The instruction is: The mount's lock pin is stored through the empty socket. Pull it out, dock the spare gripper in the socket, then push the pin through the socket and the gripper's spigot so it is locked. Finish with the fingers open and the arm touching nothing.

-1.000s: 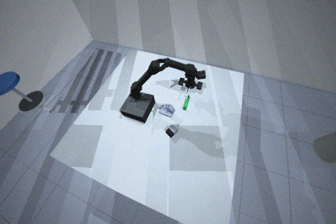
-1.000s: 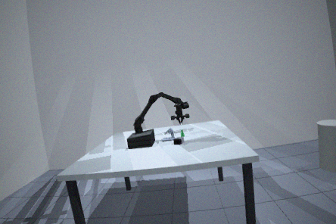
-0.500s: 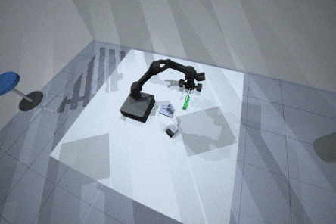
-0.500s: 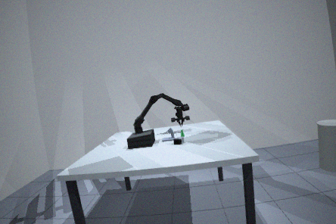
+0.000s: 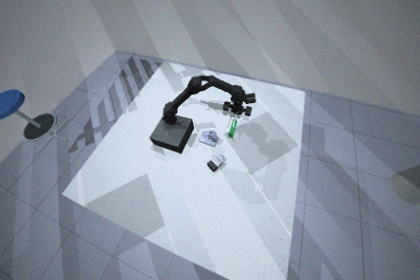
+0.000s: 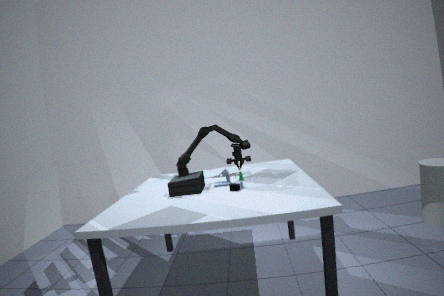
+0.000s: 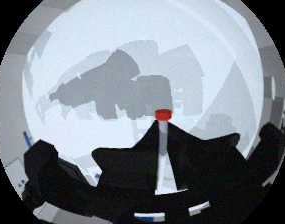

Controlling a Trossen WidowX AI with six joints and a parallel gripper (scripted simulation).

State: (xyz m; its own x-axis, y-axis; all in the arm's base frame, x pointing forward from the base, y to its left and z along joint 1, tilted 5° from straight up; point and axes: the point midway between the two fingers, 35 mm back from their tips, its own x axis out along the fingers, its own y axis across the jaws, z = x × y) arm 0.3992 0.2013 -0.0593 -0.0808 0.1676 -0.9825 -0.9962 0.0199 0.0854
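My gripper tip is 10 cm to the left of the green bracket and 2 cm above it. From my gripper tip the other things lie so: mount: 23 cm to the right, 12 cm behind, 1 cm above; then spare gripper: 37 cm to the right, 4 cm behind, 2 cm below.
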